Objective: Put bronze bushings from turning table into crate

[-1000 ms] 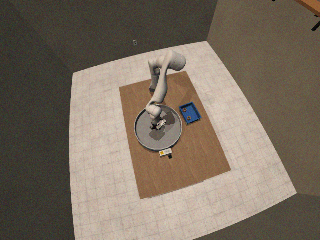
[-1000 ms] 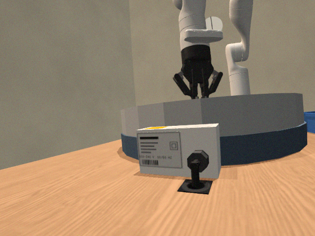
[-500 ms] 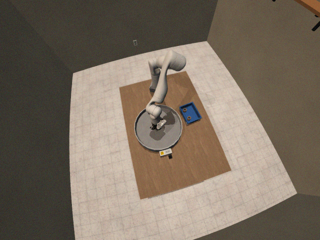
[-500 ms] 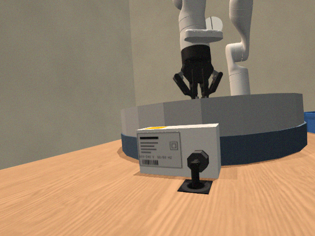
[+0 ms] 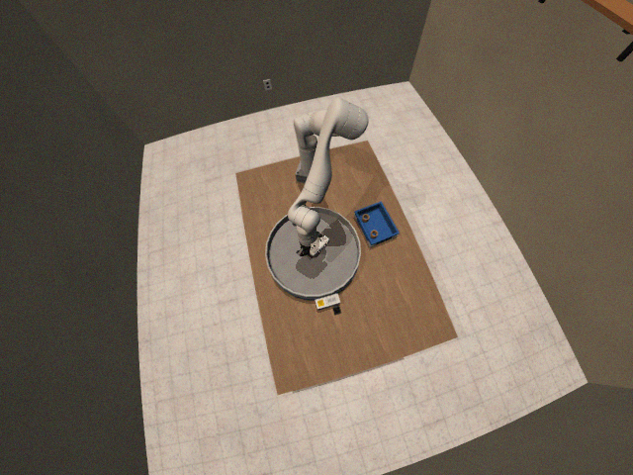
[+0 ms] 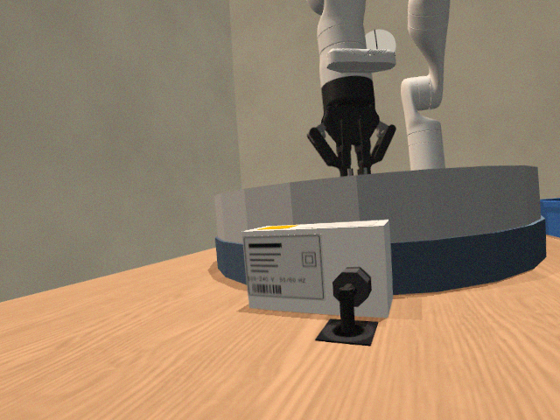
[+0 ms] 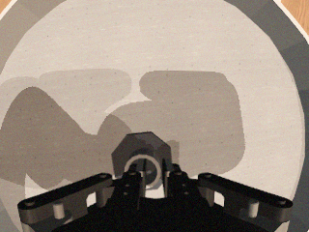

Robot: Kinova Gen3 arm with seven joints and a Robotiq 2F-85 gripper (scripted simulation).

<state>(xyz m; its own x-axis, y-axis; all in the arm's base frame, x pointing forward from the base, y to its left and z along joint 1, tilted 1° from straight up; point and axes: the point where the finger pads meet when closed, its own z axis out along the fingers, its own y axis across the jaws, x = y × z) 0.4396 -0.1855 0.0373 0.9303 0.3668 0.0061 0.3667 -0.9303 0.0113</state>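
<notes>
My gripper is now 1 cm short of the turning table, 1 cm to the right of it and 5 cm above it. From my hand the other things lie so: blue crate 1 cm behind, 35 cm to the left, 8 cm below.
</notes>
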